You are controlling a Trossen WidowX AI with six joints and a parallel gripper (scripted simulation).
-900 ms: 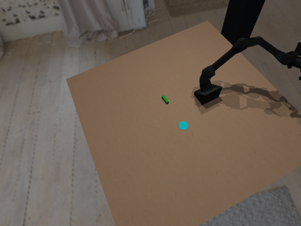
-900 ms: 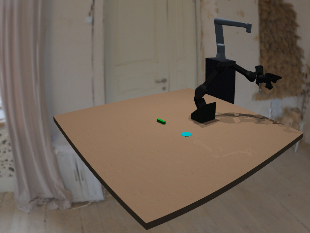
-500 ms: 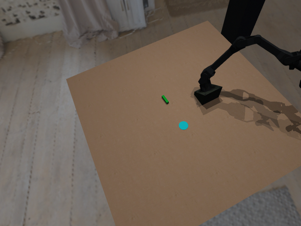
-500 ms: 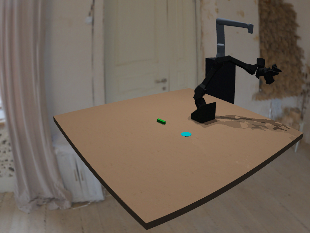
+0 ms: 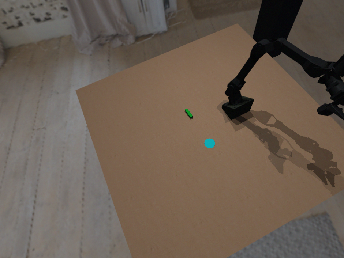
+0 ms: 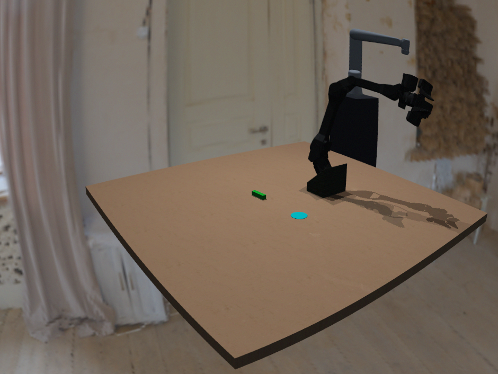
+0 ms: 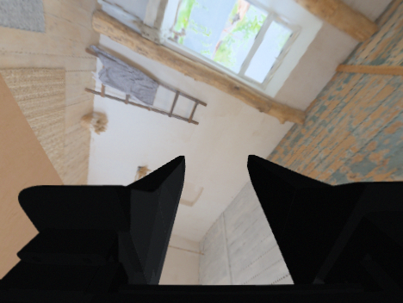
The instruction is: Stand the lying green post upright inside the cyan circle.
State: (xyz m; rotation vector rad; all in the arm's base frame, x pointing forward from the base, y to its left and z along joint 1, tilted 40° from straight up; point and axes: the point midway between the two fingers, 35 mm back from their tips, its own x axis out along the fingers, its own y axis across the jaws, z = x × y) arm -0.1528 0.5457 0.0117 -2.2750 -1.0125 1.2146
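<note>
Right now my gripper tip is 540 mm to the left of the green post, 430 mm above it and 390 mm short of it. Also, from my gripper tip: cyan circle 440 mm below, 380 mm ahead, 310 mm to the right.
</note>
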